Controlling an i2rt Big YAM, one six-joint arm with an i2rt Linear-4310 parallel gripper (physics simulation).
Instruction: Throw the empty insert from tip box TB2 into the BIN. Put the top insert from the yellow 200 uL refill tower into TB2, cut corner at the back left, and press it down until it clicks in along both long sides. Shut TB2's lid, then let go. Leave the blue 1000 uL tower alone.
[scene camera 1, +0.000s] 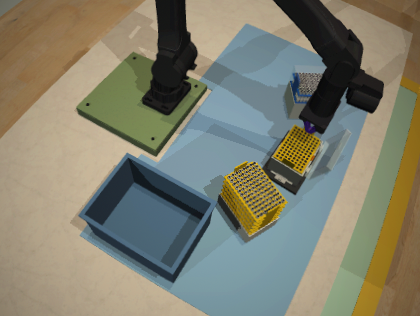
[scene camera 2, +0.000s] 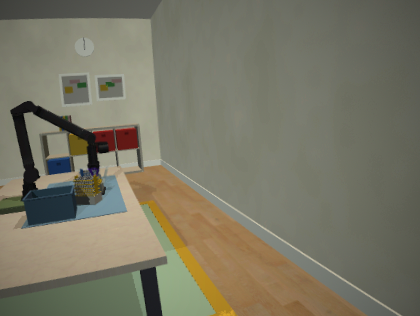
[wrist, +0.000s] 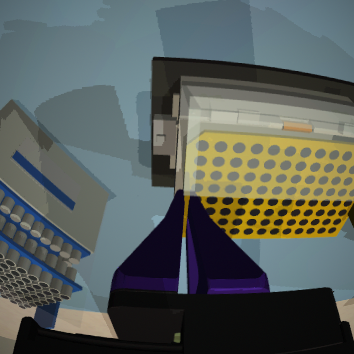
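Observation:
My gripper (scene camera 1: 310, 131) (scene camera 2: 94, 170) (wrist: 184, 197) is shut on the edge of TB2's empty yellow insert (scene camera 1: 298, 147) (wrist: 280, 185), near its back corner; a thin yellow strip shows between the fingertips. The insert lies across TB2's mouth and seems slightly raised; its exact height is unclear. Tip box TB2 (scene camera 1: 286, 175) (wrist: 165, 142) stands on a dark base. Its clear lid (scene camera 1: 340, 149) stands open at the right. The yellow refill tower (scene camera 1: 254, 192) (scene camera 2: 84, 186) holds stacked inserts with tips. The bin (scene camera 1: 131, 254) (scene camera 2: 52, 209) stands at the front left; its visible floor shows no insert.
The blue 1000 uL tower (scene camera 1: 302, 95) (wrist: 37, 265) stands just behind TB2, close to the gripper. The yellow tower stands between TB2 and the bin. The arm's green base plate (scene camera 1: 115, 107) is at the back left. A blue mat (scene camera 1: 200, 145) lies under the boxes.

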